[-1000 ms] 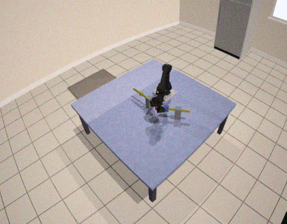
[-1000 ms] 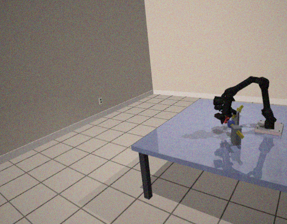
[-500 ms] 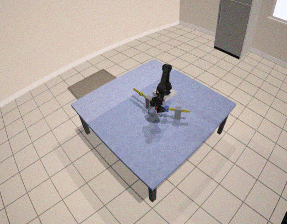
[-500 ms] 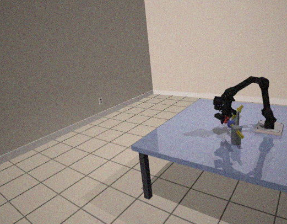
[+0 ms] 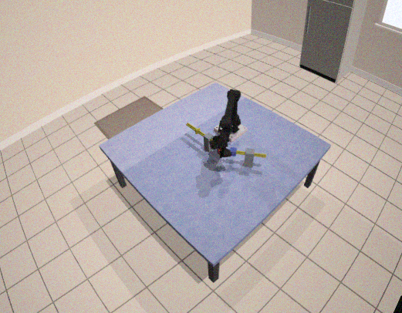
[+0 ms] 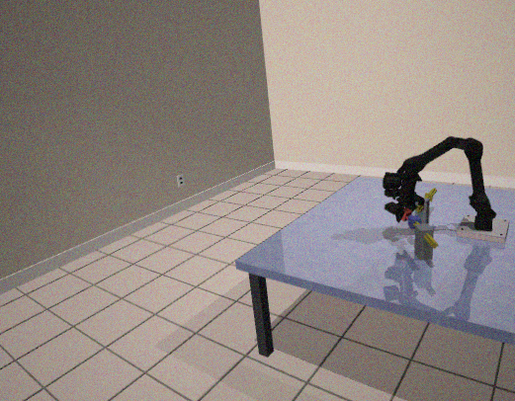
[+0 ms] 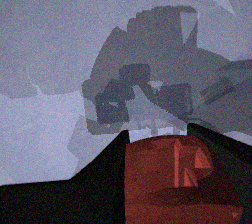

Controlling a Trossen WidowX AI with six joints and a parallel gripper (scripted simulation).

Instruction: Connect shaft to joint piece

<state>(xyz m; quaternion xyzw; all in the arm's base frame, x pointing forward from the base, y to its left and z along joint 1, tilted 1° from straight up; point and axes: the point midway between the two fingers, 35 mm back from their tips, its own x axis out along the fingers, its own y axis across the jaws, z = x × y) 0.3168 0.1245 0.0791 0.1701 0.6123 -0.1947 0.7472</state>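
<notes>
My gripper tip is 2 cm past the red joint piece, 1 cm to the right of it and 3 cm below it.
</notes>
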